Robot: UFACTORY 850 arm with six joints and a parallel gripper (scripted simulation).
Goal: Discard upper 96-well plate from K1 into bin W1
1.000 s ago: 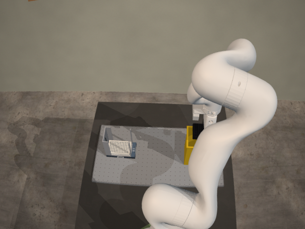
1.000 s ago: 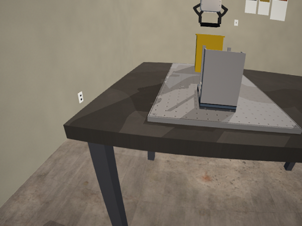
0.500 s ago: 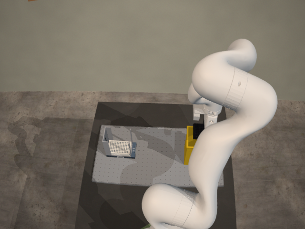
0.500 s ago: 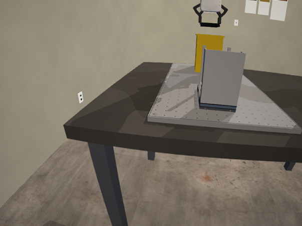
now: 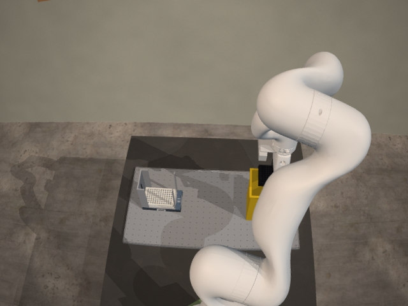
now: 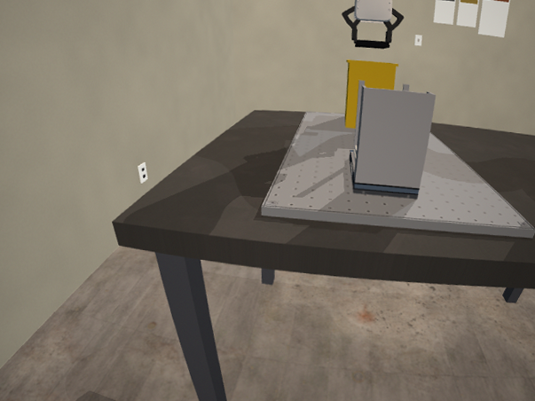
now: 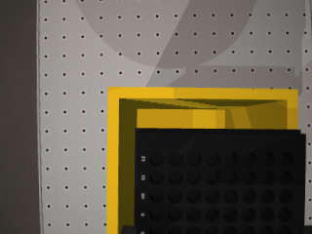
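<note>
The yellow plastics bin W1 is 150 mm below my hand. The rest, counted from my hand: grey rack wall 20 mm behind, 500 mm to the left, 150 mm below; white 96-well plate 10 mm behind, 440 mm to the left, 210 mm below; black 96-well plate 10 mm below.
</note>
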